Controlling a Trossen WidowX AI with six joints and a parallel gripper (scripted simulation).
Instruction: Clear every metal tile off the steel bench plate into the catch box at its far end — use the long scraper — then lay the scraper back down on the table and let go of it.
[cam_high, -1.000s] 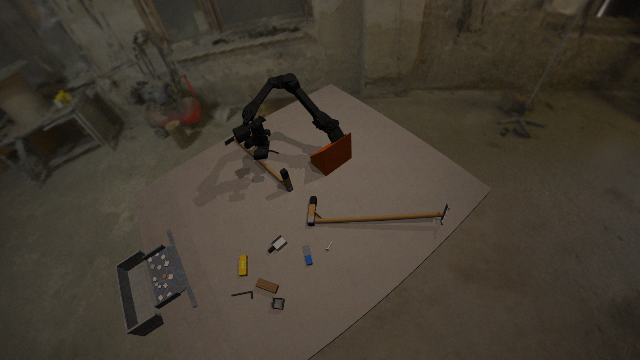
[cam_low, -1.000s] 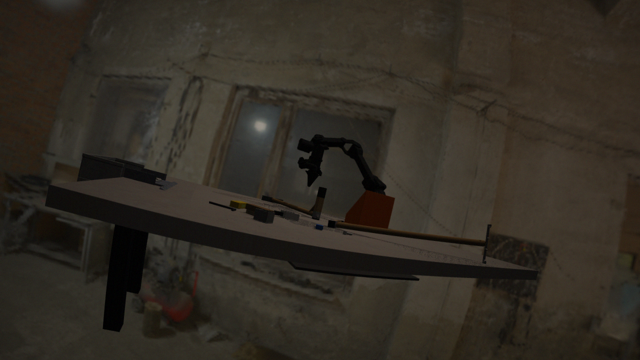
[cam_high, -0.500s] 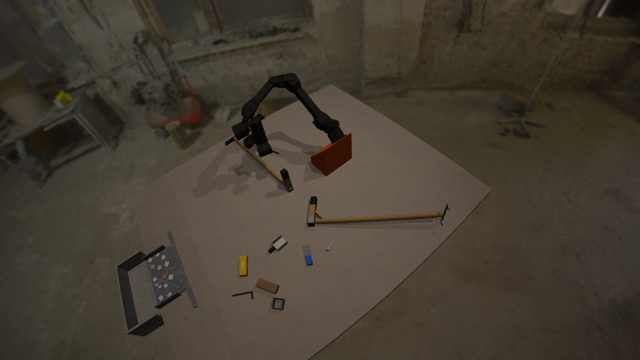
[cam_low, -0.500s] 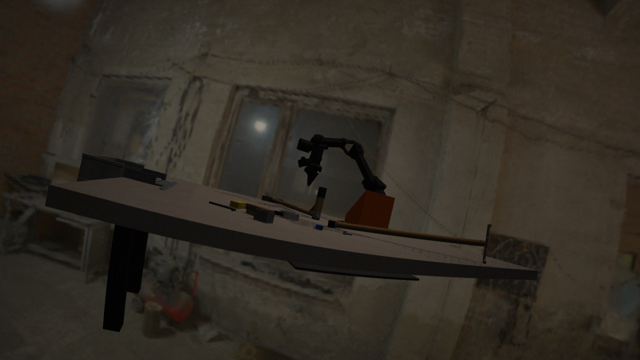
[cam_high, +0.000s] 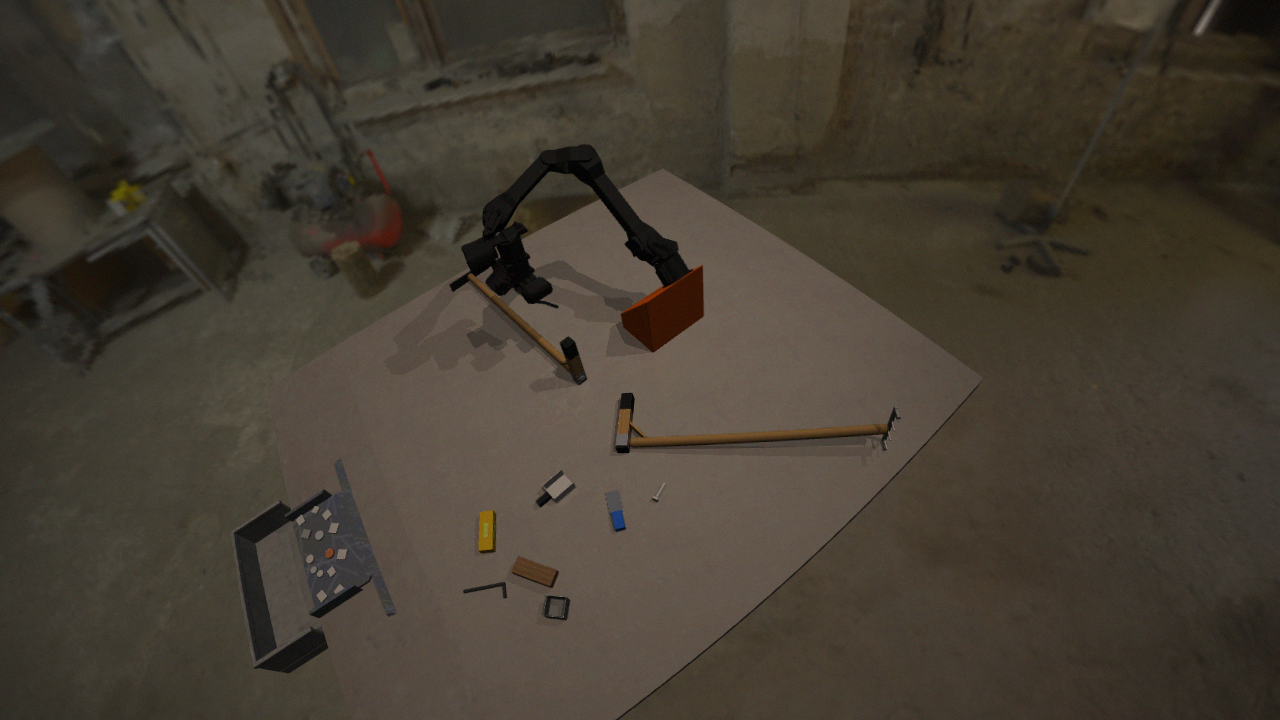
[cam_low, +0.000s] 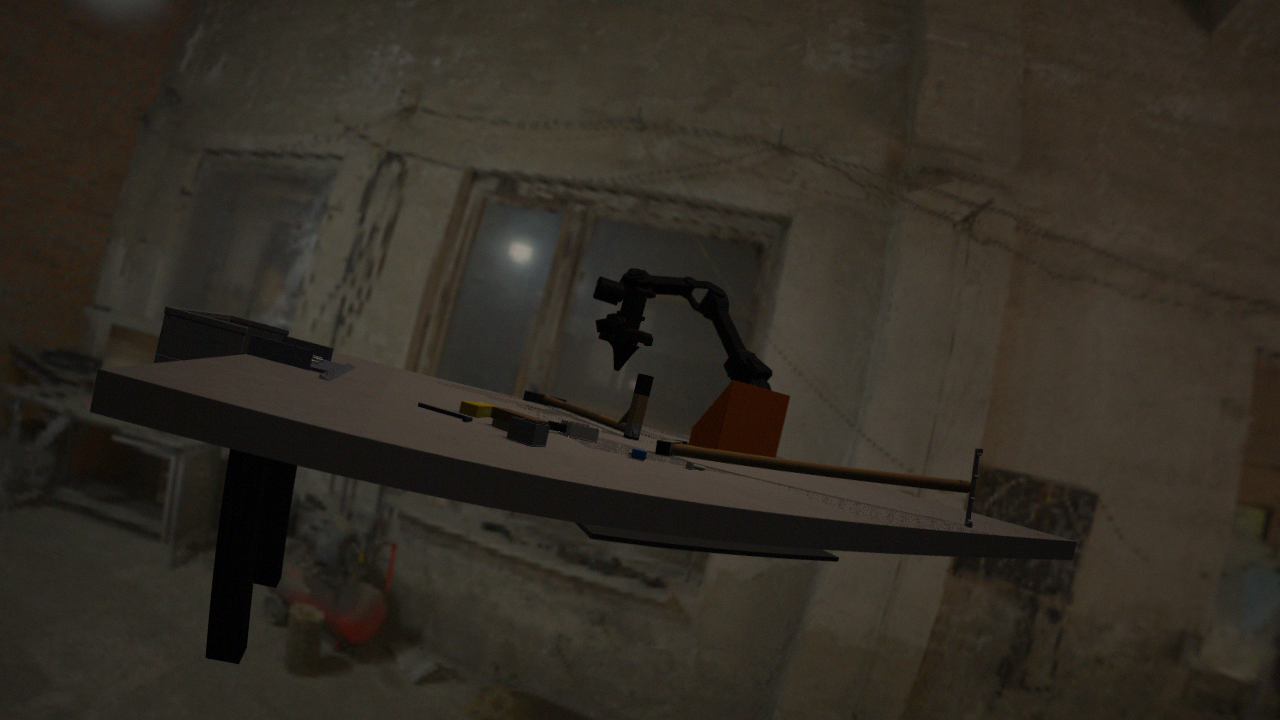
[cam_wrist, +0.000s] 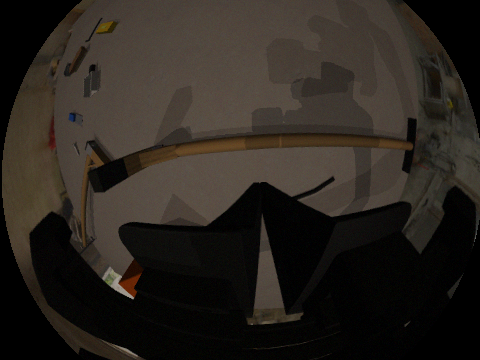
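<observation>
My gripper tip is 2 cm short of the wooden-shafted scraper, 10 cm to the left of it and 8 cm above it. From my gripper tip the other things lie so: yellow block 39 cm ahead, 37 cm to the left, 13 cm below; long-handled tool 18 cm behind, 57 cm to the left, 10 cm below; blue piece 16 cm ahead, 51 cm to the left, 14 cm below.
</observation>
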